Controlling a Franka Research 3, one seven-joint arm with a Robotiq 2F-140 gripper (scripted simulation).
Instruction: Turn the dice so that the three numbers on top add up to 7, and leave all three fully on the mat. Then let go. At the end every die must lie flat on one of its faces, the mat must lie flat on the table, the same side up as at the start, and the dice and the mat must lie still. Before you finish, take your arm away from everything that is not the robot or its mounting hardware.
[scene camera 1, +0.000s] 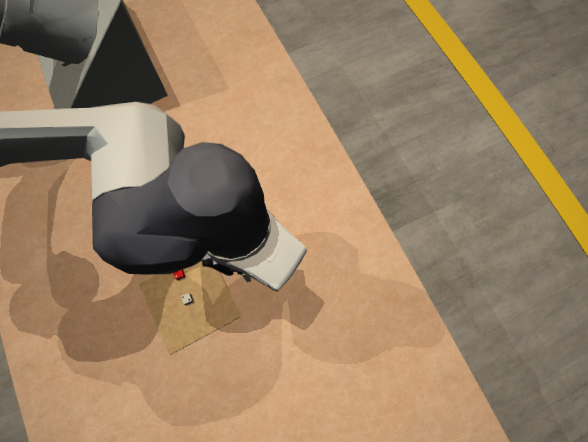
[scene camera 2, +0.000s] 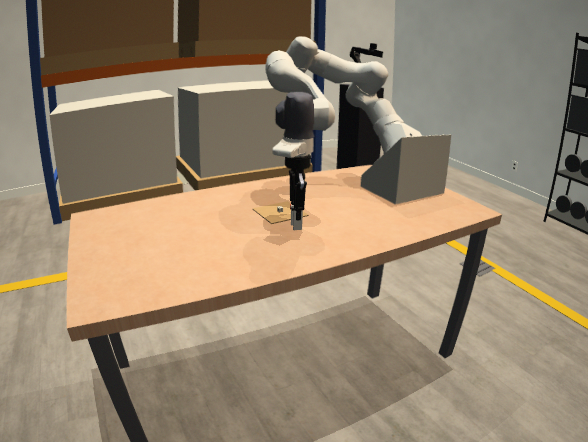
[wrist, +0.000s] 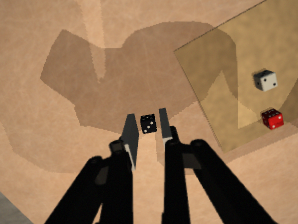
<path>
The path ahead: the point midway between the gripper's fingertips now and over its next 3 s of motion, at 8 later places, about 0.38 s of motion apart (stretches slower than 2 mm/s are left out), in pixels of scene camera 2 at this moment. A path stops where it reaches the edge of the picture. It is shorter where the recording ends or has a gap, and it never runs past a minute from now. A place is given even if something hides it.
My gripper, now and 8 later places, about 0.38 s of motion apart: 296, 227; 296, 222; 295, 204; 295, 197; 276, 189; 266, 185; 266, 184; 267, 191; 267, 202
</path>
